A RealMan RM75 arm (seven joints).
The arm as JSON. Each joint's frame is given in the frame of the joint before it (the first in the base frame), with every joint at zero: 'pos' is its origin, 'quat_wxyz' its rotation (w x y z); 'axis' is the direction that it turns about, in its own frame. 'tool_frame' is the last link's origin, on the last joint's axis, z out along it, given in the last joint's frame.
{
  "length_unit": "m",
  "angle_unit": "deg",
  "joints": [
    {
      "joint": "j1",
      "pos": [
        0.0,
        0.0,
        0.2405
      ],
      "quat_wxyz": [
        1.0,
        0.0,
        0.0,
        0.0
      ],
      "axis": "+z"
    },
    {
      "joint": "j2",
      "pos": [
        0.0,
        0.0,
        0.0
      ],
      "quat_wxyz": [
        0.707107,
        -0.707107,
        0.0,
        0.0
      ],
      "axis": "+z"
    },
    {
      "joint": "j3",
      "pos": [
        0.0,
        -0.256,
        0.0
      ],
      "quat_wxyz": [
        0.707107,
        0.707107,
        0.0,
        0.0
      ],
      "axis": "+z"
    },
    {
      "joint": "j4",
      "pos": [
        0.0,
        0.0,
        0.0
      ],
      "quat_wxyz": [
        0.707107,
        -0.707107,
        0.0,
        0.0
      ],
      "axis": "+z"
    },
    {
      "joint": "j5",
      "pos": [
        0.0,
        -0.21,
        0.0
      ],
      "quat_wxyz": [
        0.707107,
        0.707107,
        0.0,
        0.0
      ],
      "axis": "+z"
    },
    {
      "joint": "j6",
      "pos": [
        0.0,
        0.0,
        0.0
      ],
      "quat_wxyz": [
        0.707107,
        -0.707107,
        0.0,
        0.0
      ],
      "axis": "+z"
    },
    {
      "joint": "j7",
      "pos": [
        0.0,
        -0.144,
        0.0
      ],
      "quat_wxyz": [
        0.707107,
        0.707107,
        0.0,
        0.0
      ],
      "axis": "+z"
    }
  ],
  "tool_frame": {
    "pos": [
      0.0,
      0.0,
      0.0
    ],
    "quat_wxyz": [
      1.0,
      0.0,
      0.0,
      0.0
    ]
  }
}
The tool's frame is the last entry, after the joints.
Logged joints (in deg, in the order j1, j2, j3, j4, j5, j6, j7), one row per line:
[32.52, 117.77, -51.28, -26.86, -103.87, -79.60, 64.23]
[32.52, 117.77, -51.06, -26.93, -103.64, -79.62, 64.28]
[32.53, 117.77, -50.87, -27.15, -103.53, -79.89, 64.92]
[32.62, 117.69, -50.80, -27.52, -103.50, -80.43, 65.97]
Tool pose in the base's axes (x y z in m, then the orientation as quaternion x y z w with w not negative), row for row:
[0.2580, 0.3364, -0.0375, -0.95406, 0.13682, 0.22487, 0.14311]
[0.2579, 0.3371, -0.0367, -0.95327, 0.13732, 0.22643, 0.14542]
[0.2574, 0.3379, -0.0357, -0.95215, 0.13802, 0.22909, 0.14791]
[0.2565, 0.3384, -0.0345, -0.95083, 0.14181, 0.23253, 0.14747]
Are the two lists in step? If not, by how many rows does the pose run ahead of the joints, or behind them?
The pose runs 1 row behind the joints: the pose in row i belongs to the joints in row i - 1.
